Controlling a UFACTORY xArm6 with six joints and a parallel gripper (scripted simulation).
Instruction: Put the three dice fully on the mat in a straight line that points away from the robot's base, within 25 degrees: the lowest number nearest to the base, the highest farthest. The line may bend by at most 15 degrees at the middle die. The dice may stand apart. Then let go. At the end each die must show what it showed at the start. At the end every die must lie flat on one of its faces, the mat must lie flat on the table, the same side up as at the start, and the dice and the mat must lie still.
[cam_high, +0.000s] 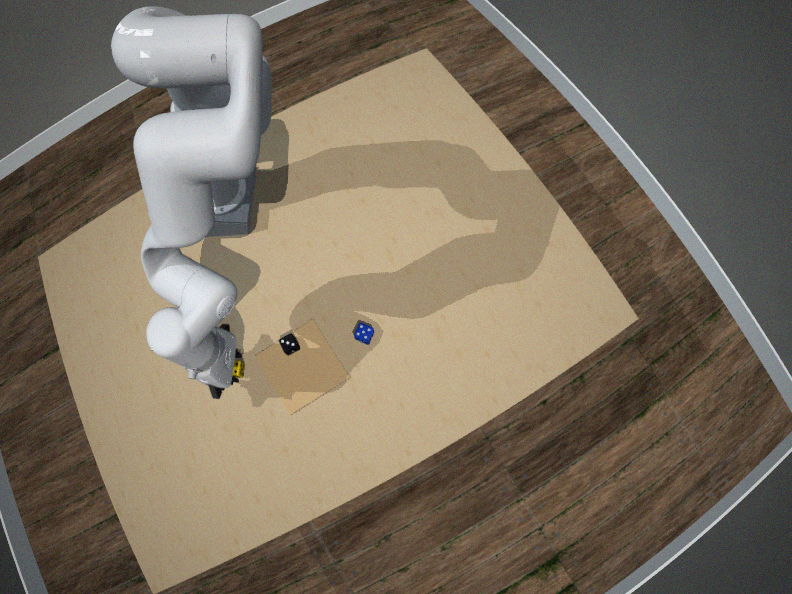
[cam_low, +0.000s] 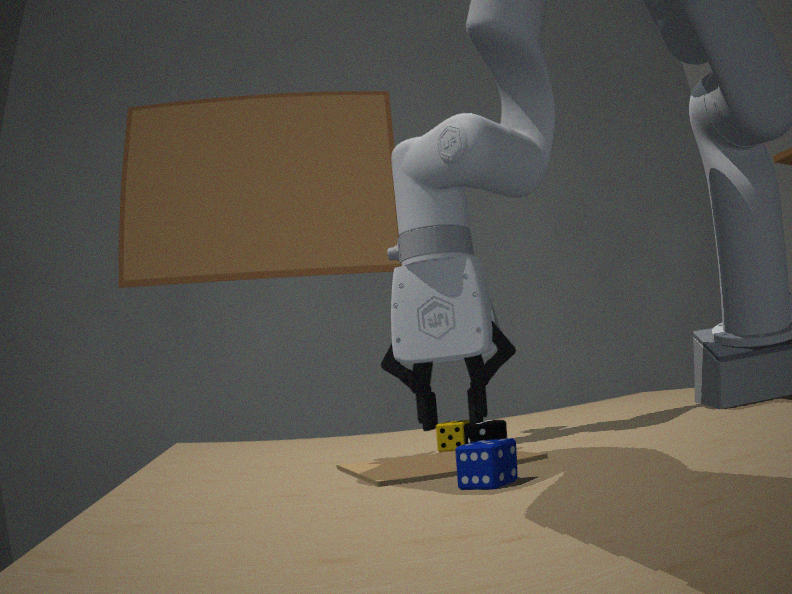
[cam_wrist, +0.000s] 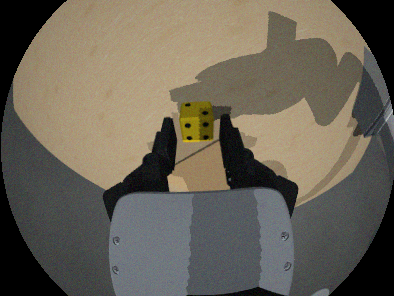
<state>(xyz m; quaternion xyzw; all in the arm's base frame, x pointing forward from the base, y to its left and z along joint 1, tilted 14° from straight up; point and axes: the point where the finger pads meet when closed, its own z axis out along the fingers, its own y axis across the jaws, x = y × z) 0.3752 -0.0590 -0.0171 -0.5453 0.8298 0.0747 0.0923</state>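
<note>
The yellow die lies 3 cm below my hand. Also, from my hand: thin tan mat 3 cm ahead, 13 cm to the left, 4 cm below; blue die 1 cm ahead, 27 cm to the left, 3 cm below; black die 1 cm behind, 12 cm to the left, 2 cm below.
</note>
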